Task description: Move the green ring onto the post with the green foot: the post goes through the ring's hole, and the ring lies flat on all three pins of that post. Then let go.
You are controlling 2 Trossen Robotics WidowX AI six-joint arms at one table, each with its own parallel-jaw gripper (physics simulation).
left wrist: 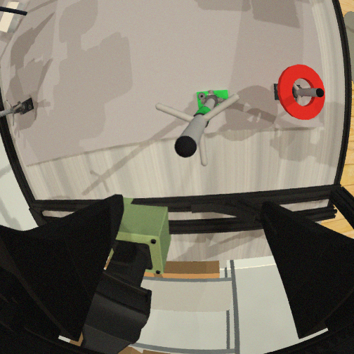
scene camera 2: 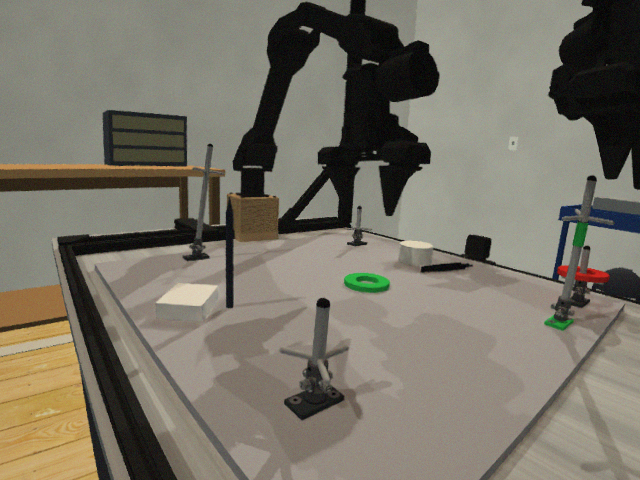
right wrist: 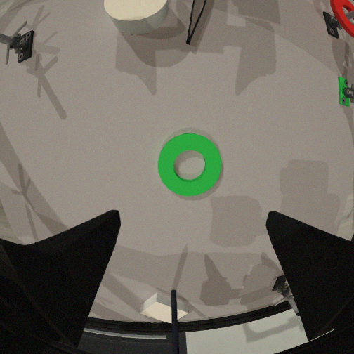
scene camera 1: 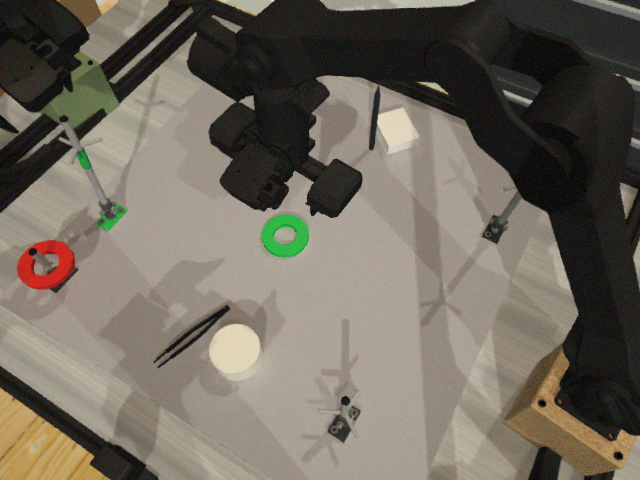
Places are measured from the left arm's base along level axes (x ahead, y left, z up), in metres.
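Pixels of known places: left gripper, fingertip midpoint: (scene camera 2: 626, 184) (scene camera 1: 43, 110); right gripper, fingertip midpoint: (scene camera 2: 367, 213); right arm's base, link origin: (scene camera 2: 252, 195) (scene camera 1: 594, 397).
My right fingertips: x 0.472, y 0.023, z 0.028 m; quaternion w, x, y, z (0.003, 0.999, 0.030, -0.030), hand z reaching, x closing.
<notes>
For each thing: its top centre in the pictures, then the offset to it from my right fingertips. "spot": a spot on its surface instead. Level surfaces: height alone.
- green ring, top centre: (scene camera 1: 285, 234) (scene camera 2: 367, 279) 0.104 m down, 0.007 m back, 0.005 m right
- grey mat, surface height: 0.113 m down
- post with the green foot, surface spot: (scene camera 2: 572, 268) (scene camera 1: 96, 178) spot: 0.033 m down, 0.249 m back, 0.127 m right
- red ring, top centre: (scene camera 1: 44, 262) (scene camera 2: 583, 270) 0.060 m down, 0.218 m back, 0.255 m right
- white cylinder, top centre: (scene camera 1: 234, 348) (scene camera 2: 416, 244) 0.078 m down, 0.061 m ahead, 0.184 m right
- black tweezers, top centre: (scene camera 1: 191, 333) (scene camera 2: 448, 264) 0.102 m down, 0.007 m back, 0.201 m right
- white block, top centre: (scene camera 2: 188, 293) (scene camera 1: 396, 126) 0.093 m down, 0.010 m ahead, 0.263 m left
- upright dark rod, top centre: (scene camera 1: 378, 84) 0.027 m up, 0.004 m back, 0.215 m left
The green ring (scene camera 1: 269, 237) (scene camera 2: 349, 282) (right wrist: 166, 165) lies flat on the grey mat (scene camera 1: 330, 279). The post with the green foot (scene camera 1: 95, 183) (scene camera 2: 572, 268) (left wrist: 196, 129) stands upright, its three pins high on the rod with no ring on them; its green foot also shows at the right edge of the right wrist view (right wrist: 343, 91). My right gripper (scene camera 1: 290, 207) (scene camera 2: 367, 217) (right wrist: 195, 219) is open and empty, above the mat and clear of the green ring. My left gripper (scene camera 1: 40, 109) (scene camera 2: 625, 180) (left wrist: 194, 206) is open and empty, high near the green-footed post.
A red ring (scene camera 1: 25, 273) (scene camera 2: 599, 277) (left wrist: 285, 95) sits on a shorter post beside the green-footed one. A white cylinder (scene camera 1: 234, 348) and black tweezers (scene camera 1: 180, 343) lie nearby. A white block (scene camera 1: 397, 128), an upright dark rod (scene camera 1: 374, 118) and grey posts (scene camera 1: 494, 228) (scene camera 2: 320, 330) stand around.
</notes>
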